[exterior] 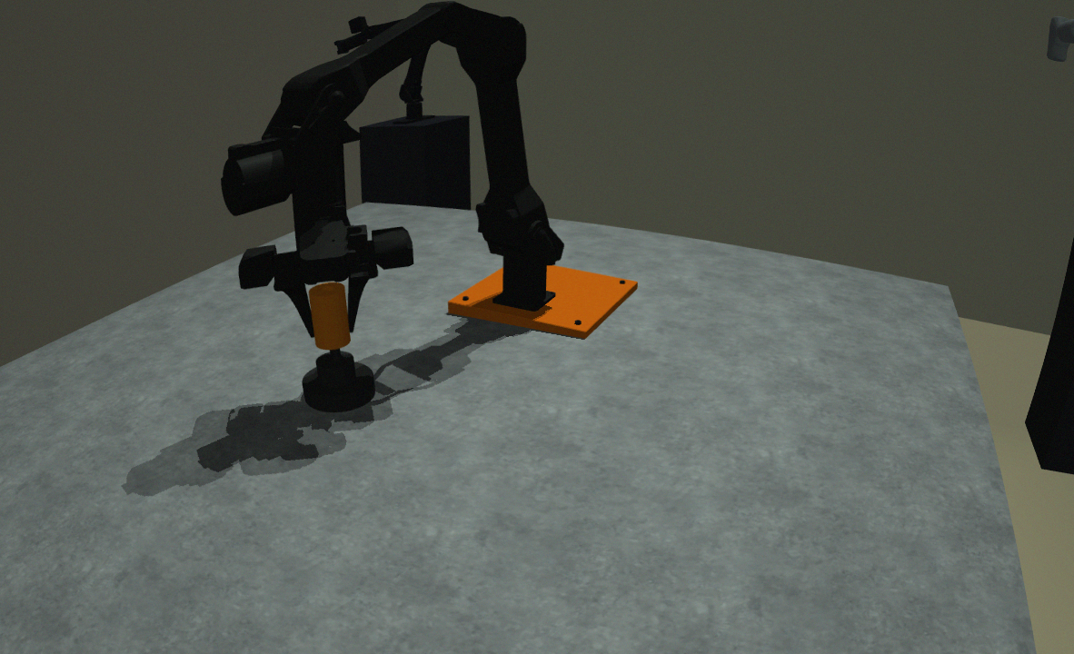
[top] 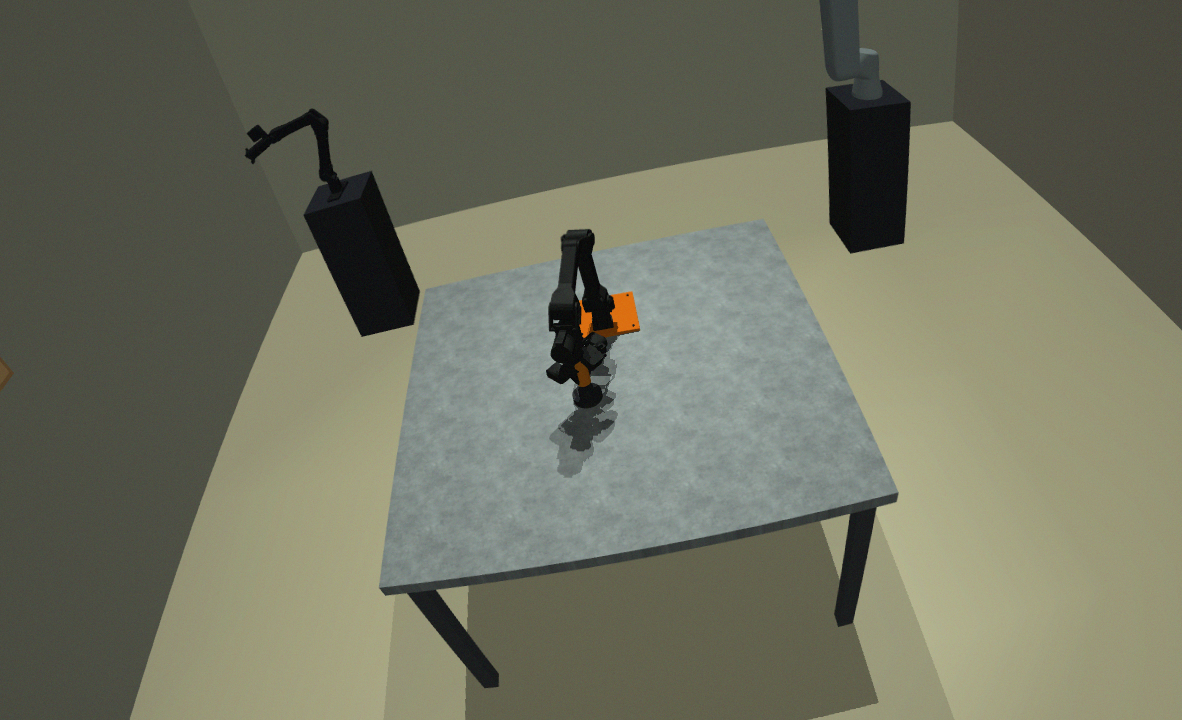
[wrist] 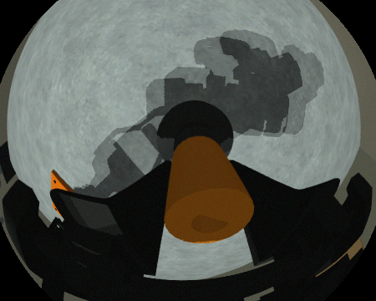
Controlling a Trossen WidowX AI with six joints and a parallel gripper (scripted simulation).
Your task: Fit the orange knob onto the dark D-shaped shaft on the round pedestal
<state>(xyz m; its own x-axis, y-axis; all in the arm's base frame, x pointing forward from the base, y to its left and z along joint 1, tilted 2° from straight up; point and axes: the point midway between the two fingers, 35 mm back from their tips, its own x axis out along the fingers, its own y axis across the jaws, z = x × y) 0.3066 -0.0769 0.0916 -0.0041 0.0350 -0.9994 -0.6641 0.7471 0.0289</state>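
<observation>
Now: the orange knob 20 mm above my gripper tip. From my gripper tip the other things lie so: round pedestal: 40 mm below.
</observation>
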